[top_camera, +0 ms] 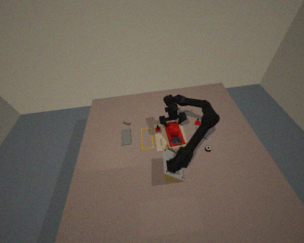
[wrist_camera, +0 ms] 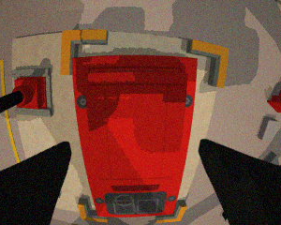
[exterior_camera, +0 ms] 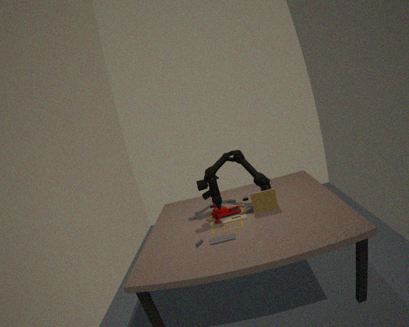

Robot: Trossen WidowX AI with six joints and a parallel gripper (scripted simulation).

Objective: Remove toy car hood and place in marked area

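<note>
The red hood lies 2 cm below my gripper tip. The rest, counted from my gripper tip: beige fixture plate: 4 cm behind, 1 cm to the left, 5 cm below.
</note>
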